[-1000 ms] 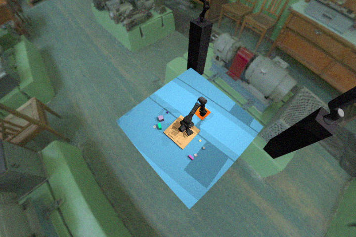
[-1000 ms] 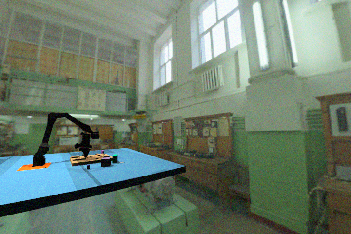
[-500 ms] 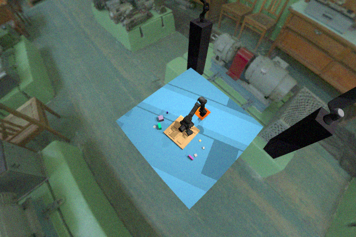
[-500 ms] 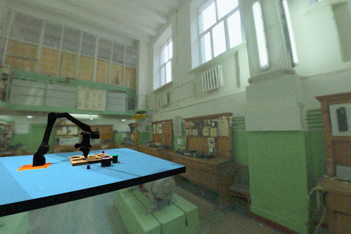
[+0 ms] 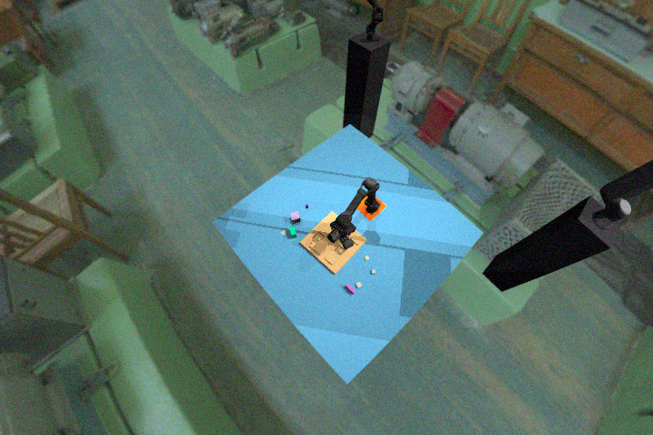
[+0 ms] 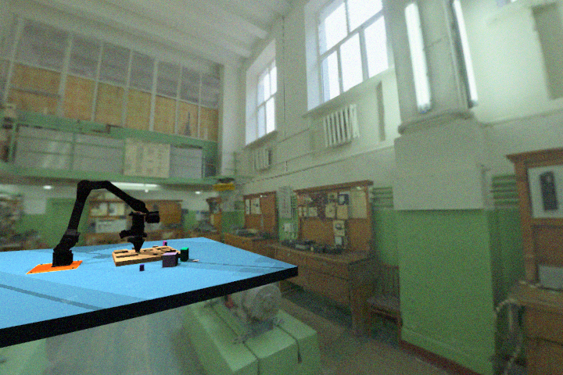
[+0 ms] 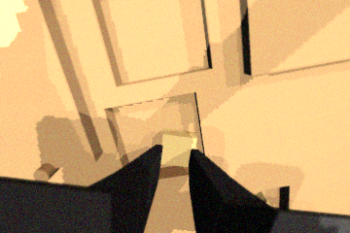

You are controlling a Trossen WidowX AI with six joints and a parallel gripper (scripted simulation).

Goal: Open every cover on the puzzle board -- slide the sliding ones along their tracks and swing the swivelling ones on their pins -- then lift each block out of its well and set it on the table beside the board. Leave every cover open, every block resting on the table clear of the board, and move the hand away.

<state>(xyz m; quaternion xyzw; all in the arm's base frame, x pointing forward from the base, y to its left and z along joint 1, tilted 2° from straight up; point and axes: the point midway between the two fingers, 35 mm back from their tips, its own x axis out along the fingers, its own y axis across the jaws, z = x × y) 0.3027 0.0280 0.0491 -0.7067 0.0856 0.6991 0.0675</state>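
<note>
My gripper tip is now 30 mm short of the tan puzzle board and 10 mm to the left of it. Also, from my gripper tip: magenta block: 170 mm ahead, 260 mm to the left; then small purple piece: 320 mm to the right, 10 mm below; then green block: 190 mm ahead, 230 mm to the right, 10 mm above.
</note>
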